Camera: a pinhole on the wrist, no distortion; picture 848 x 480 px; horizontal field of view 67.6 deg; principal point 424.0 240.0 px. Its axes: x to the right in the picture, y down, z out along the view. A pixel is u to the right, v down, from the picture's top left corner.
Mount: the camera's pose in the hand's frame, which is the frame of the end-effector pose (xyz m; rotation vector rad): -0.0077 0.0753 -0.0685 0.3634 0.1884 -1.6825
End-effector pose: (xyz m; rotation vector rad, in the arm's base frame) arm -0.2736 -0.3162 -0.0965 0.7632 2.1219 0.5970
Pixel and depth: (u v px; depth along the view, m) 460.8 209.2 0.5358
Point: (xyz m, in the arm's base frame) 0.0757 -0.4130 -0.3648
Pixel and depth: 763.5 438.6 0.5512
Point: -0.1454 -0.5075 -0.5924
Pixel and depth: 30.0 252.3 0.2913
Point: -0.0033 -0.1837 -0.1479
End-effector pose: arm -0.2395 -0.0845 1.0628 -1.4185 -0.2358 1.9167
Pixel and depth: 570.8 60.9 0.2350
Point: -0.3192 -0.0903 1.2163
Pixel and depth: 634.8 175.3 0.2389
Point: -0.3092 -0.0439 1.2035
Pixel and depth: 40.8 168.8 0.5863
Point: -0.8534 -0.1568 1.2497
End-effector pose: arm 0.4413 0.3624 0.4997 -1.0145 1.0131 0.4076
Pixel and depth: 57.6 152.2 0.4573
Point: 0.4897 0.8467 0.5596
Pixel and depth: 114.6 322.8 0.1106
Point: 0.4073 0.4532 0.4652
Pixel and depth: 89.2 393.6 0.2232
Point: 0.4777 0.5678 0.4494
